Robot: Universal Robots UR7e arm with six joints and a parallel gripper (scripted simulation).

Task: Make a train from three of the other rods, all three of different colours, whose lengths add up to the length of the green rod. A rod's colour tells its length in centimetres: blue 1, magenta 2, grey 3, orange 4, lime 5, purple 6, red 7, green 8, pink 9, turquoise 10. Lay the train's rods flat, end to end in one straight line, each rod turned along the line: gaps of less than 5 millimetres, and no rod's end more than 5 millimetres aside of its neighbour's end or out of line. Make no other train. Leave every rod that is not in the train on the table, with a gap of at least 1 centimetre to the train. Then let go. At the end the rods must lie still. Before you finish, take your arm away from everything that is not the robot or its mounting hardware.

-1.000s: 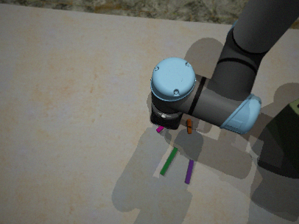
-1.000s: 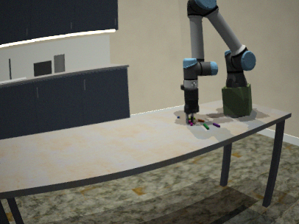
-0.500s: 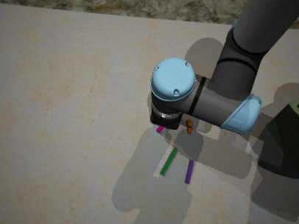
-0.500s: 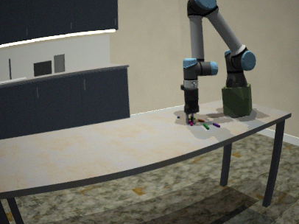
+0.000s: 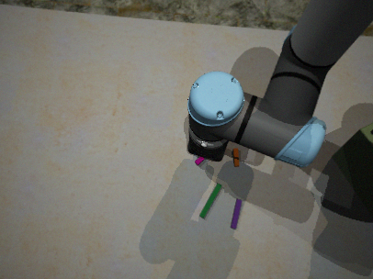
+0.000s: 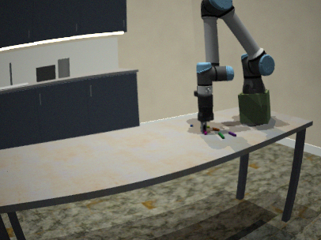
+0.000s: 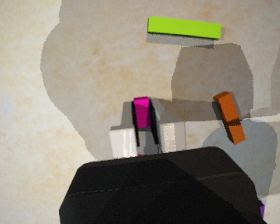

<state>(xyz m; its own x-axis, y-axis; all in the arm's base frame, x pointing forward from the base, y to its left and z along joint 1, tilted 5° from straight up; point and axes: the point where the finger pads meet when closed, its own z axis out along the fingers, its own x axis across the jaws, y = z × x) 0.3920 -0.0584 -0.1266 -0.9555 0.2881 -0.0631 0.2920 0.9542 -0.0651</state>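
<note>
My gripper is now 20 mm past the blue rod, 120 mm to the left of it and 10 mm above it. Also, from my hand: orange rod: 60 mm behind, 30 mm to the left, 10 mm below; green rod: 130 mm to the left, 10 mm below; lime rod: 50 mm behind, 50 mm to the right, 10 mm below.
</note>
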